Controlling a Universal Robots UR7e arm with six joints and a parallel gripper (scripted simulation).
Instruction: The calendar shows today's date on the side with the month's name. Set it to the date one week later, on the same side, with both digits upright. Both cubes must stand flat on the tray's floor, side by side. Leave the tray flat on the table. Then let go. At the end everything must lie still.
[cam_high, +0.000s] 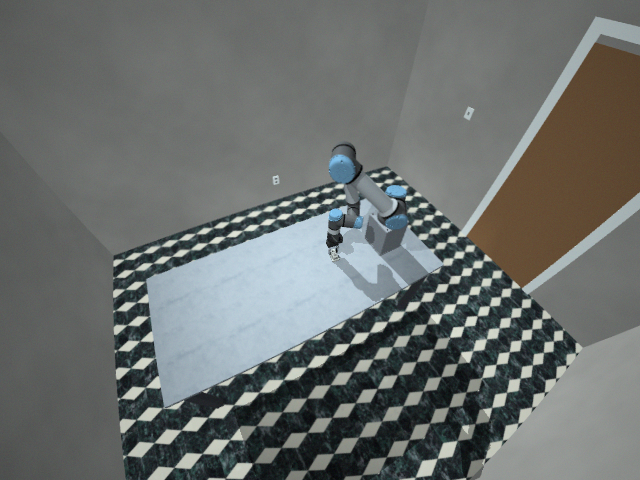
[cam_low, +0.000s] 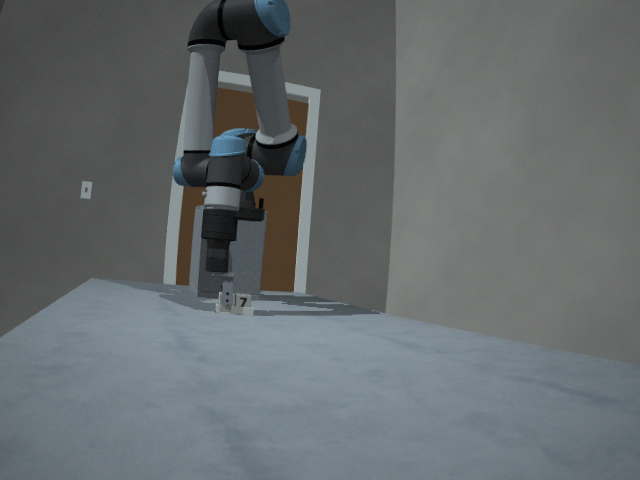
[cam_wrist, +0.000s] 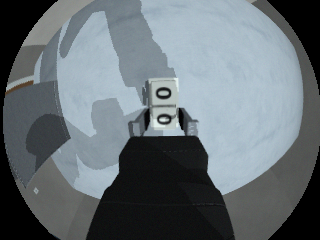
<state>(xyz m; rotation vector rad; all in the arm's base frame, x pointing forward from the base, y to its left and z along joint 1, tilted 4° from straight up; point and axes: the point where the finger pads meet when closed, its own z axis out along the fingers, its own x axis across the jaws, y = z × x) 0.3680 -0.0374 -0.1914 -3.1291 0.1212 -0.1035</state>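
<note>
My gripper is now 2 cm to the right of the white calendar tray and 3 cm above it.
</note>
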